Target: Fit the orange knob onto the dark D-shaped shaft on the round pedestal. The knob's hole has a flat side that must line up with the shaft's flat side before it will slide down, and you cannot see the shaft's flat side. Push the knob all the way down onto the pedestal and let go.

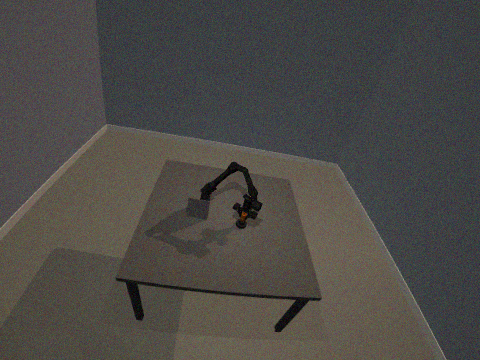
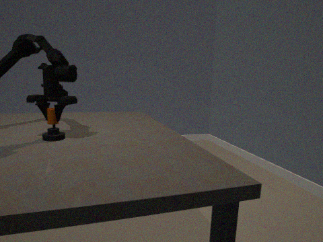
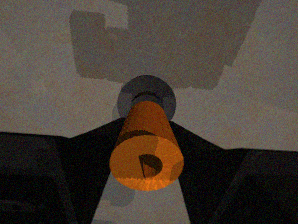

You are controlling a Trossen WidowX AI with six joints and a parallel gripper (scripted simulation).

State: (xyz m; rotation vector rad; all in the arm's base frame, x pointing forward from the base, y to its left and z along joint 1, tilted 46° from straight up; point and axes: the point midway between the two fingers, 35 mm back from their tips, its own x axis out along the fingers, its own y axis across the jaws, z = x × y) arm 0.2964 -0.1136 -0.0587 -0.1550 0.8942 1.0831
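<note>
My gripper tip is now 2 cm below the orange knob. The rest, counted from my gripper tip: dark pedestal: 4 cm below.
</note>
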